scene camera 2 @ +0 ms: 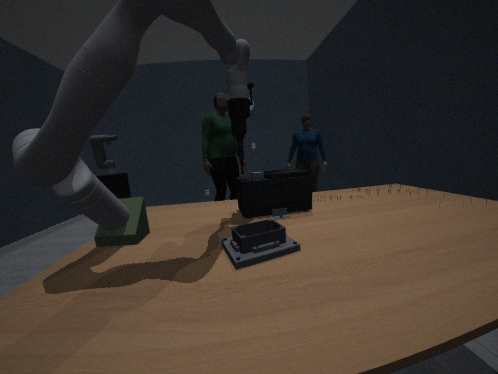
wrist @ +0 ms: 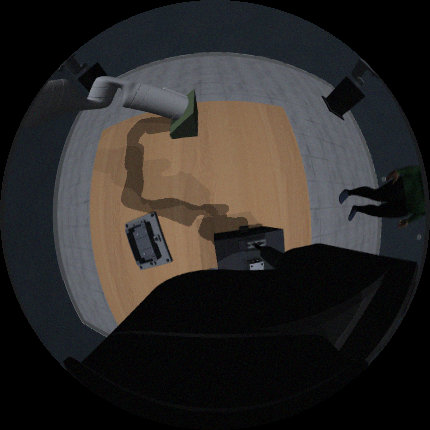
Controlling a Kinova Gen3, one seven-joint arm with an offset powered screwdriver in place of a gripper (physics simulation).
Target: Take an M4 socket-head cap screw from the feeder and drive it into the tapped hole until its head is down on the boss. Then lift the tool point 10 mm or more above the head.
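There's a black screw feeder (scene camera 2: pixel 256 201) (wrist: pixel 228 255) that I can see both in scene camera 2 and in the wrist view.
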